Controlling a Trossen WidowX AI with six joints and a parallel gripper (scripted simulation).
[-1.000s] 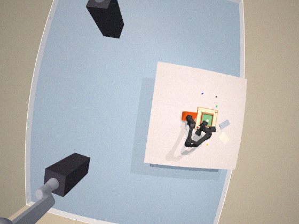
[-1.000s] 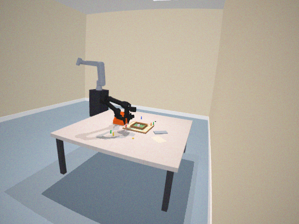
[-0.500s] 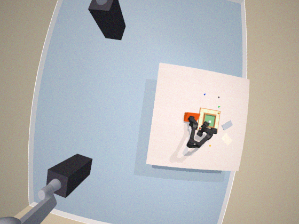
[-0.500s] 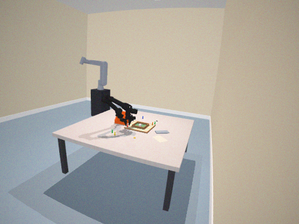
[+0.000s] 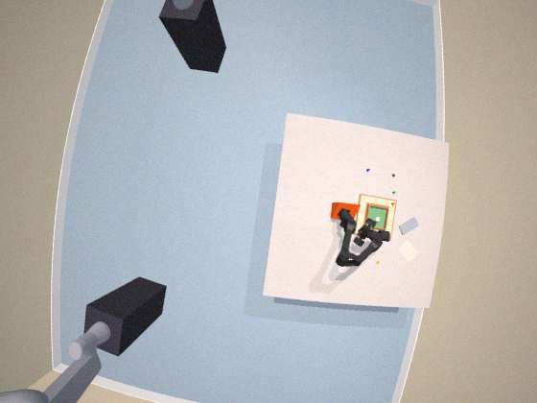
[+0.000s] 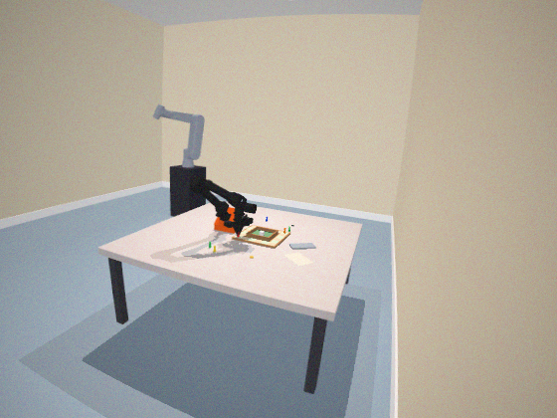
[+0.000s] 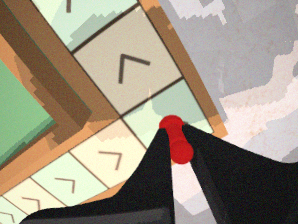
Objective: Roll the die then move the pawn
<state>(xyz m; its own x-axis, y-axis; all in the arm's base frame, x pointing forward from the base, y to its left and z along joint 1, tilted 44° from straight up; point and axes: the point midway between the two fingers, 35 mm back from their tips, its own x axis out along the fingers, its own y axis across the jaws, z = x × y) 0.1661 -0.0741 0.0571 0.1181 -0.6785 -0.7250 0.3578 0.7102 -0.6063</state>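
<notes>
Now: gripper tip 11 cm to the right of the white die, 11 cm short of it and 1 cm below it. From my gripper tip the other things lie so: yellow pawn 24 cm to the right, 1 cm below; then green tray 12 cm to the left, 10 cm ahead, 1 cm below; then red pawn 1 cm above.
</notes>
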